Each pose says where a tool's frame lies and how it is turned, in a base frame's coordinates. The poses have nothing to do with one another.
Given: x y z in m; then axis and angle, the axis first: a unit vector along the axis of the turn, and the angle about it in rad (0 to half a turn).
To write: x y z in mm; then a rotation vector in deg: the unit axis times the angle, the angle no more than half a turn. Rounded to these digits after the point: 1 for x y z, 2 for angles.
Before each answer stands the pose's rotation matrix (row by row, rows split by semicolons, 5 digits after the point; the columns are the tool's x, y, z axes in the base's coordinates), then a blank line. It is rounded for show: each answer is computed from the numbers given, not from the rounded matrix.
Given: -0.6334 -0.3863 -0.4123 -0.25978 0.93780 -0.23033 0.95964
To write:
0.60258 0.08481 0.79354; -0.29246 0.94863 0.12070; -0.74254 -0.30481 0.59642

-633.4 -386.3 -412.3 -14.28 51.56 -12.66
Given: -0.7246 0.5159 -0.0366 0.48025 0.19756 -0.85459 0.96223
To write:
0.67048 0.74180 -0.01369; -0.66053 0.58841 -0.46634; -0.33788 0.32172 0.88450

-724.6 515.9 -36.6 26.48 10.89 -47.12
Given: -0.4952 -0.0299 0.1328 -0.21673 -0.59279 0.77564 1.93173
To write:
-0.28959 -0.55182 -0.78207; 0.89952 0.12235 -0.41941; 0.32713 -0.82494 0.46094

-495.2 -29.9 132.8 -23.99 -65.61 85.85
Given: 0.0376 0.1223 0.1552 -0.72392 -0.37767 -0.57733 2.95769
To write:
0.05614 0.64777 0.75977; 0.43662 -0.70027 0.56478; 0.89789 0.30002 -0.32214

37.6 122.3 155.2 -122.68 -64.00 -97.84
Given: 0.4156 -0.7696 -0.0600 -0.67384 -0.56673 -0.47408 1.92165
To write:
0.26642 0.95834 -0.10295; 0.06794 0.08788 0.99381; 0.96146 -0.27177 -0.04170

415.6 -769.6 -60.0 -74.19 -62.40 -52.20
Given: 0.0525 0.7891 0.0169 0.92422 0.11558 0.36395 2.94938
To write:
0.71105 0.14215 0.68862; 0.28120 -0.95511 -0.09320; 0.64447 0.25991 -0.71910

52.5 789.1 16.9 156.18 19.53 61.50
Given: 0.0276 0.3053 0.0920 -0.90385 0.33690 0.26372 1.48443
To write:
0.83274 -0.54098 0.11784; -0.01550 0.18997 0.98167; -0.55345 -0.81930 0.14981

27.6 305.3 92.0 -76.87 28.65 22.43
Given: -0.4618 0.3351 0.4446 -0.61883 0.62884 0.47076 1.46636
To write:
0.44727 -0.81677 0.36446; 0.11962 0.45846 0.88063; -0.88636 -0.35029 0.30276

-461.8 335.1 444.6 -51.99 52.83 39.55
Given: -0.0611 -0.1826 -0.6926 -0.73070 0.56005 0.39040 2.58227
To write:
0.13888 -0.96326 -0.22989; -0.54895 -0.26809 0.79169; -0.82424 0.01625 -0.56601

-61.1 -182.6 -692.6 -108.11 82.86 57.76
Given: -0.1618 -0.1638 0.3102 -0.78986 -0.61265 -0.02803 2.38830
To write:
0.34952 0.85606 -0.38079; 0.81771 -0.08032 0.57000; 0.45737 -0.51060 -0.72808

-161.8 -163.8 310.2 -108.08 -83.83 -3.84
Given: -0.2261 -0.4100 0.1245 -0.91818 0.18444 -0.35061 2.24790
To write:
0.74472 -0.00219 0.66737; -0.54871 -0.57121 0.61044; 0.37987 -0.82080 -0.42659

-226.1 -410.0 124.5 -118.26 23.75 -45.16
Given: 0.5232 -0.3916 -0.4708 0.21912 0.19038 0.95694 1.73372
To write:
-0.10640 -0.89579 0.43156; 0.99275 -0.12008 -0.00448; 0.05584 0.42795 0.90207

523.2 -391.6 -470.8 21.77 18.91 95.06
